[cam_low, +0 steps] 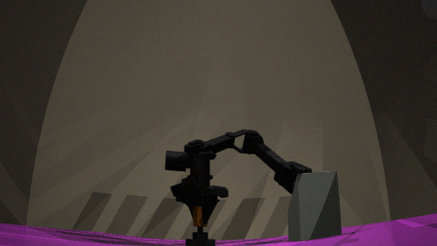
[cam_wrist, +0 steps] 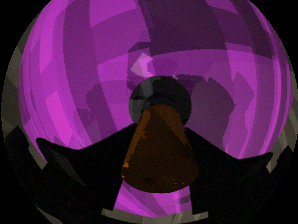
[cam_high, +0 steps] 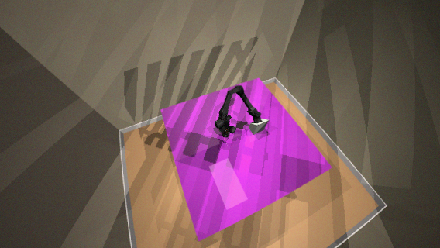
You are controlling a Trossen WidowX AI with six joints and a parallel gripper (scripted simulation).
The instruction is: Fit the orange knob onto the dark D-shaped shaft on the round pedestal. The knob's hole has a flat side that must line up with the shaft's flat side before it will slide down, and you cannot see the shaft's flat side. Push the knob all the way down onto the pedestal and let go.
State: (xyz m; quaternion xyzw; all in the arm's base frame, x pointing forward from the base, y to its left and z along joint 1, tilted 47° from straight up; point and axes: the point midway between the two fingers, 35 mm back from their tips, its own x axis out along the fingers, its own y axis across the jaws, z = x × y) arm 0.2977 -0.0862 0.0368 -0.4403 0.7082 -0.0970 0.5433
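The orange knob lies 20 mm above my gripper tip. Also, from my gripper tip: dark round pedestal (40 mm below).
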